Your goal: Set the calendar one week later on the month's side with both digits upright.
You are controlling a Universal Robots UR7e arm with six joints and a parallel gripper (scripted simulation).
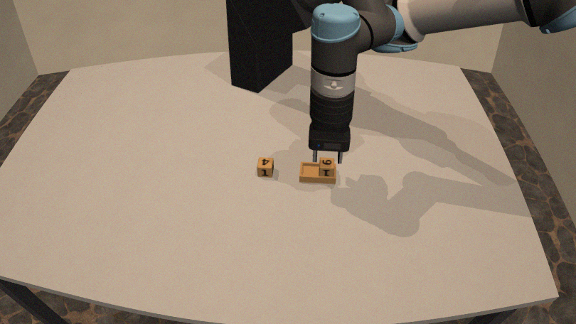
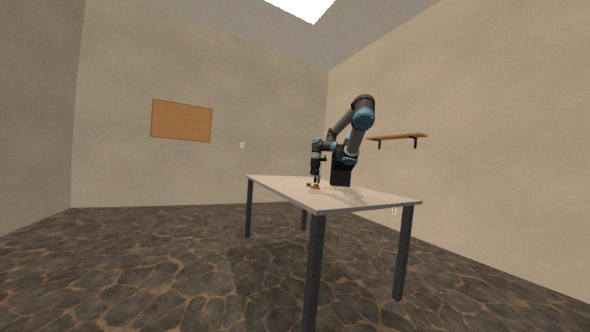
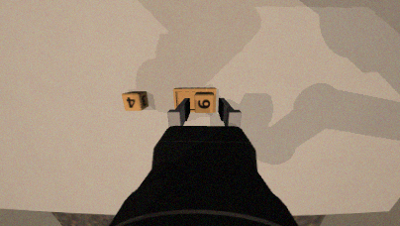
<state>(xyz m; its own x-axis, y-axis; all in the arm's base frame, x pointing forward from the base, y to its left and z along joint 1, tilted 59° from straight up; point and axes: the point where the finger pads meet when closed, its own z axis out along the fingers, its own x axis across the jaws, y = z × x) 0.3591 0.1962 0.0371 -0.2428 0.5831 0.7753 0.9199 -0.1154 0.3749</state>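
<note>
My hand is 40 mm above the cube. Also, from my hand: orange tray (20 mm to the right, 60 mm below).
</note>
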